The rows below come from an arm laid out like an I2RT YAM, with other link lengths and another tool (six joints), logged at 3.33 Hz.
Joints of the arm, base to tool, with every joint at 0 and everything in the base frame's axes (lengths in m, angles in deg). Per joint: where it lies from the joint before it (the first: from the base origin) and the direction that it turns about. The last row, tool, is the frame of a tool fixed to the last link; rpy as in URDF.
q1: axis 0 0 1 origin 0.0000 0.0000 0.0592
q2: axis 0 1 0 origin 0.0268 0.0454 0.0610
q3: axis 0 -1 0 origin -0.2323 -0.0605 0.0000
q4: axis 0 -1 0 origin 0.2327 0.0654 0.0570
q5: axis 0 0 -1 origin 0.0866 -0.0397 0.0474
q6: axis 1 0 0 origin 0.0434 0.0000 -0.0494
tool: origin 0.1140 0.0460 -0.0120 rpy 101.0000 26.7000 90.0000
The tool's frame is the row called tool.
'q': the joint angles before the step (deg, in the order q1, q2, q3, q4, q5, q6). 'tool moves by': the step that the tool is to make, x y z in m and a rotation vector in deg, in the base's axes. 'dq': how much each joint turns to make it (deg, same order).
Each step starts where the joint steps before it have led.
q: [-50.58, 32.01, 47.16, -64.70, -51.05, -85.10]
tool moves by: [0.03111, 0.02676, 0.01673, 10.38, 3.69, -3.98]
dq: [18.57, 2.65, 1.09, 11.56, 12.54, 27.70]
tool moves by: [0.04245, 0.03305, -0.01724, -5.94, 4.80, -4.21]
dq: [28.45, 7.67, -0.52, 11.66, 30.39, 15.39]
